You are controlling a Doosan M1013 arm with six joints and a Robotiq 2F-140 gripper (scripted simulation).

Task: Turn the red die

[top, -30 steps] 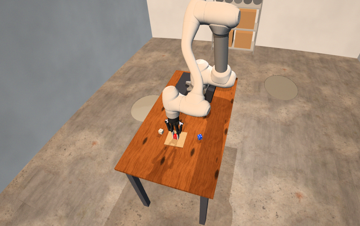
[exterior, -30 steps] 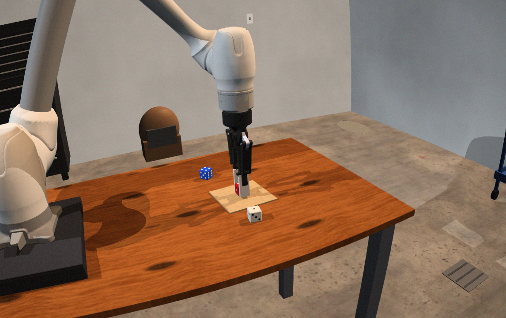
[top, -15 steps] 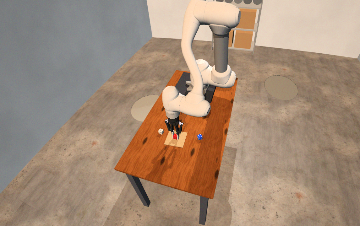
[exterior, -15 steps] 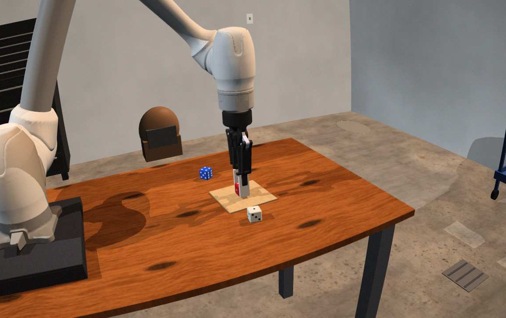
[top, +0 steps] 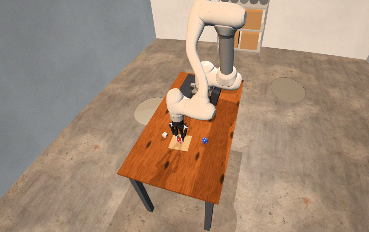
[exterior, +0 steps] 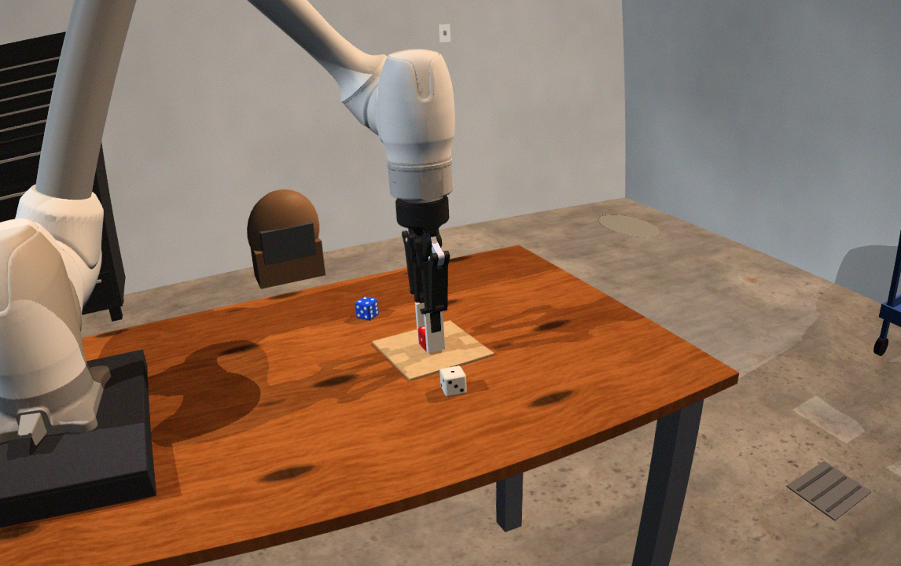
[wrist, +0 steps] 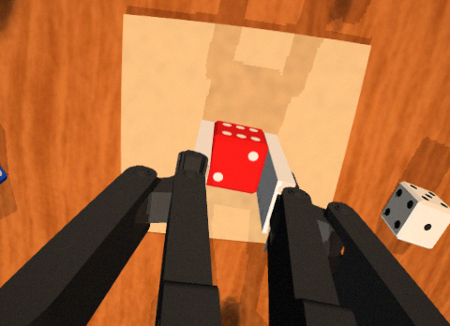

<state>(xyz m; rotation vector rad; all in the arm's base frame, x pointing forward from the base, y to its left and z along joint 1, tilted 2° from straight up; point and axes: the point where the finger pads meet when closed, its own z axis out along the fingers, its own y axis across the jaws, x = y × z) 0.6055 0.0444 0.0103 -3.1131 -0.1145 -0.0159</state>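
Right now my hand is 20 mm above the red die. Also, from my hand: tan mat (40 mm below); then white die (130 mm to the right, 30 mm below, 10 mm behind); then blue die (160 mm to the left, 70 mm behind, 30 mm below).
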